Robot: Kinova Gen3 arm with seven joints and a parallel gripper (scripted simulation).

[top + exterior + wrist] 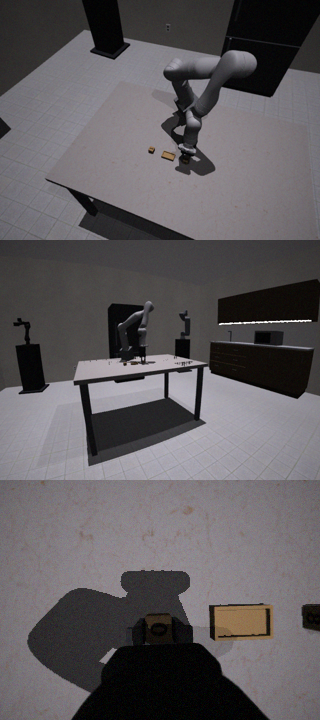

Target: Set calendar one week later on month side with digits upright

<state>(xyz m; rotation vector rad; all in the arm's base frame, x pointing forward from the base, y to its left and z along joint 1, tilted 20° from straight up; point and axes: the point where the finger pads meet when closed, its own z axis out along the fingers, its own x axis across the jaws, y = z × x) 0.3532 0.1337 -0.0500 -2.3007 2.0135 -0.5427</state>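
My gripper is now 1 cm short of the wooden tray, 10 cm to the left of it and 2 cm above it. The rest, counted from my hand: wooden cube (2 cm ahead, 21 cm to the right, 1 cm below).
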